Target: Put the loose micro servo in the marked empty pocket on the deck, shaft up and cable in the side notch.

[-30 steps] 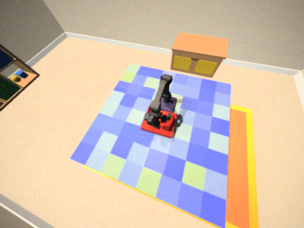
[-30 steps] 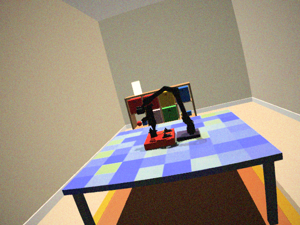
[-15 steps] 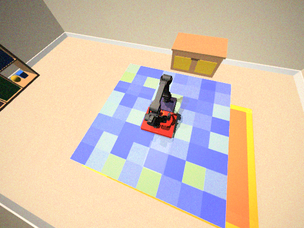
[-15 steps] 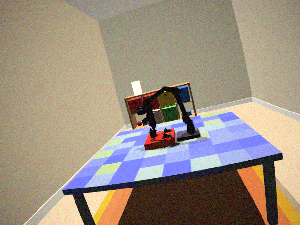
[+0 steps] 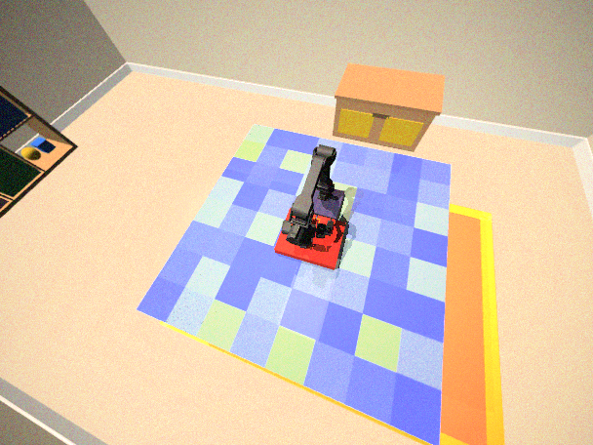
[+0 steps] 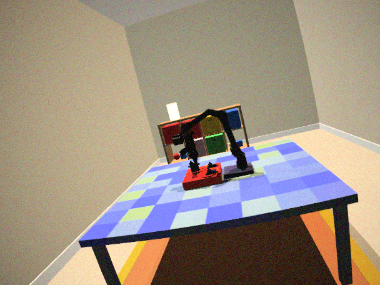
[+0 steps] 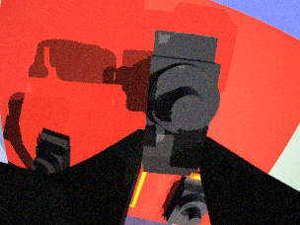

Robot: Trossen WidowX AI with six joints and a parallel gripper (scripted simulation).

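Right now my gripper tip is 10 mm short of the red deck, 20 mm to the right of it and 80 mm above it.
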